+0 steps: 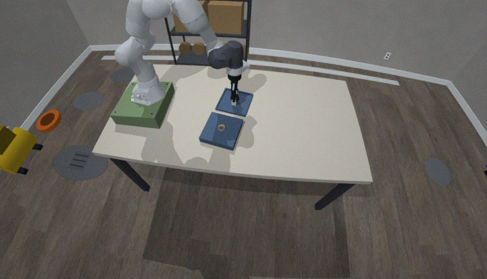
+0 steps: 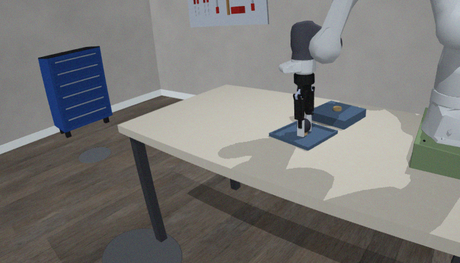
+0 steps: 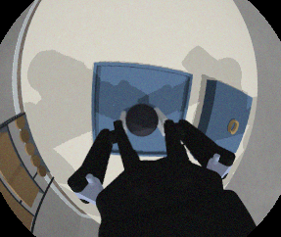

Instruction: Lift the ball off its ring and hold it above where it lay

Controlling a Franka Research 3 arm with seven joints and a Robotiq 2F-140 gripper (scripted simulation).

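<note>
Now: hand 3 cm above the shallow blue tray. Round my hand: dark ball: right at my hand; blue stand: 4 cm behind, 23 cm to the right, 1 cm below.
</note>
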